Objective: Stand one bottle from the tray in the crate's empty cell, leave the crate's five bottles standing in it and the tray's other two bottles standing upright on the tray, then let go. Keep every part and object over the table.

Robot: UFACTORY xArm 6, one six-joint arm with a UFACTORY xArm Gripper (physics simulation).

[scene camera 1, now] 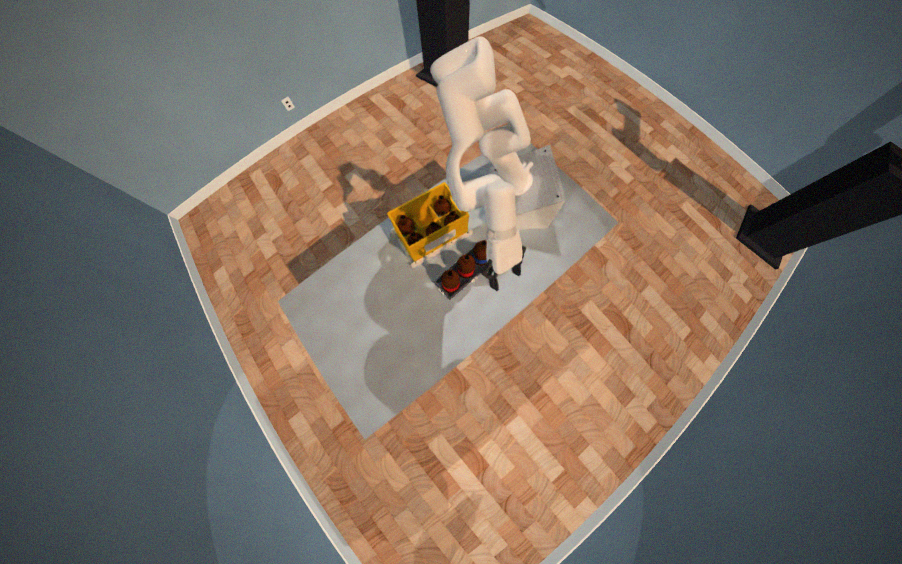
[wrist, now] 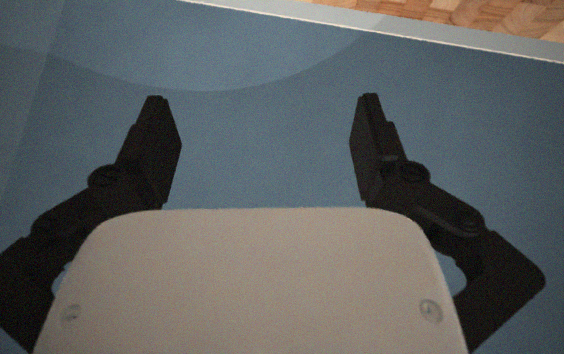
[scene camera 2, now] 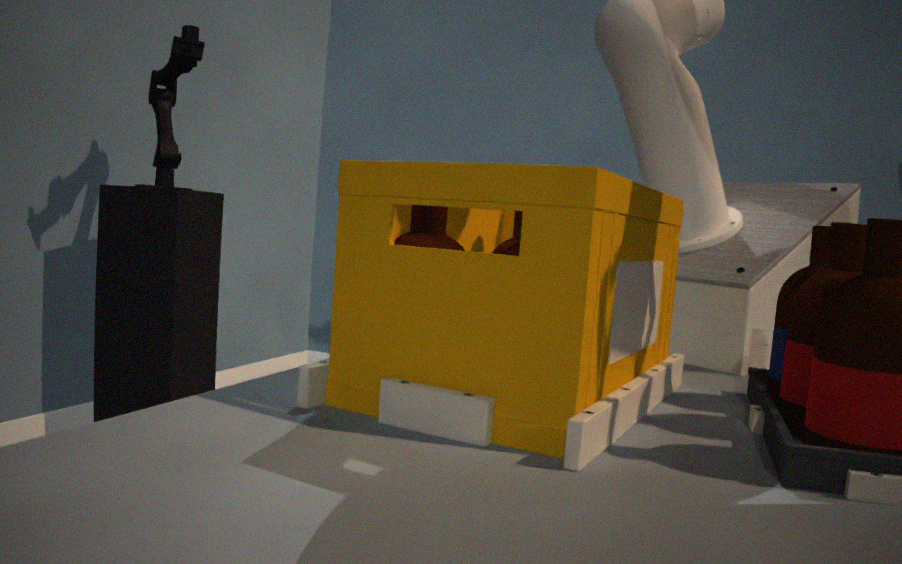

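Where they show: gripper, between the fingertips: (scene camera 1: 505, 281) (wrist: 264, 119); arm's base, origin of its link: (scene camera 1: 518, 182) (scene camera 2: 694, 231).
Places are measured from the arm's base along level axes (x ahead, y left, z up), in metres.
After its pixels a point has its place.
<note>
The yellow crate (scene camera 1: 417, 252) {z -0.057, x 0.504, y -0.134 m} (scene camera 2: 458, 299) {z -0.065, x 0.504, y -0.221 m} stands upright with five brown bottles in it. Its empty cell (scene camera 1: 423, 214) {z -0.118, x 0.335, y -0.264 m} is the middle one of the row farther from the tray. The dark tray (scene camera 1: 453, 295) {z -0.128, x 0.536, y 0.084 m} (scene camera 2: 791, 458) {z -0.135, x 0.542, y -0.015 m} holds three upright brown bottles in a row: a red-banded one (scene camera 1: 450, 282) {z -0.033, x 0.520, y 0.058 m} (scene camera 2: 858, 399) {z -0.099, x 0.535, y 0.023 m} at the far end from the robot base, another red-banded one (scene camera 1: 466, 266) {z -0.033, x 0.431, y 0.064 m} (scene camera 2: 794, 372) {z -0.104, x 0.428, y 0.016 m} in the middle, and a blue-banded one (scene camera 1: 480, 253) {z -0.036, x 0.351, y 0.072 m} (scene camera 2: 776, 352) {z -0.103, x 0.335, y 0.028 m}. My gripper (scene camera 1: 505, 280) {z 0.186, x 0.455, y 0.228 m} (wrist: 264, 119) {z 0.186, x 0.455, y 0.228 m} is open and empty, beside the tray's blue-banded end in the scene camera 1 view; its height is unclear.
White blocks (scene camera 2: 435, 410) {z -0.136, x 0.514, y -0.229 m} (scene camera 2: 621, 412) {z -0.134, x 0.472, y -0.110 m} line the crate's foot, and another white block (scene camera 2: 874, 486) {z -0.143, x 0.557, y 0.030 m} is at the tray. The robot's base box (scene camera 1: 542, 179) {z 0.049, x -0.044, y 0.081 m} (scene camera 2: 705, 319) {z -0.099, x 0.137, y 0.000 m} stands on the grey table (scene camera 1: 319, 319) {z -0.153, x 0.992, y -0.299 m} behind the tray. Dark pillars (scene camera 1: 444, 33) (scene camera 1: 824, 199) stand off the table.
</note>
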